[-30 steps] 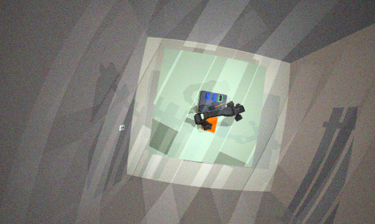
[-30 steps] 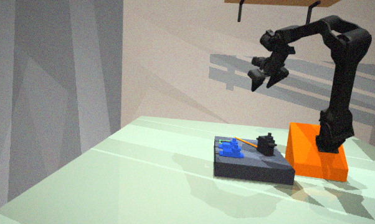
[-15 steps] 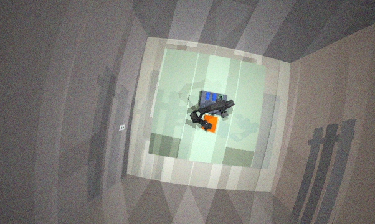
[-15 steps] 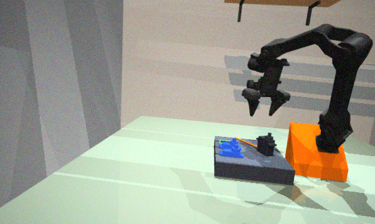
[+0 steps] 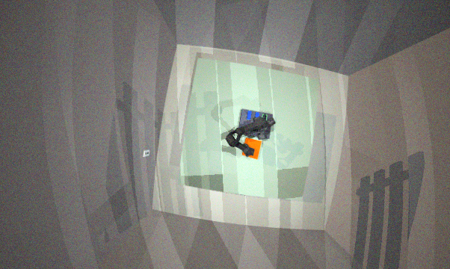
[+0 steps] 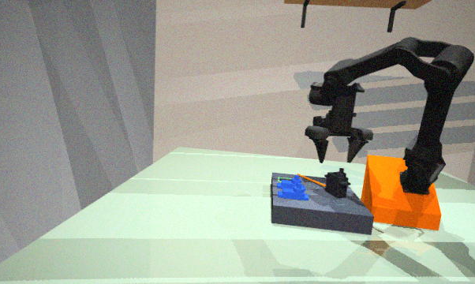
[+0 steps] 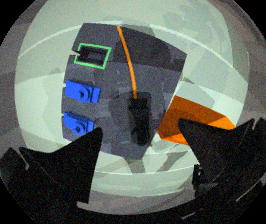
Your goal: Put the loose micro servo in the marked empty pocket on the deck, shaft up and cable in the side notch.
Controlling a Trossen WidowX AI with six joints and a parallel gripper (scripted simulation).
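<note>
The dark grey robot deck lies 110 mm below my gripper tip and 10 mm ahead of it.
</note>
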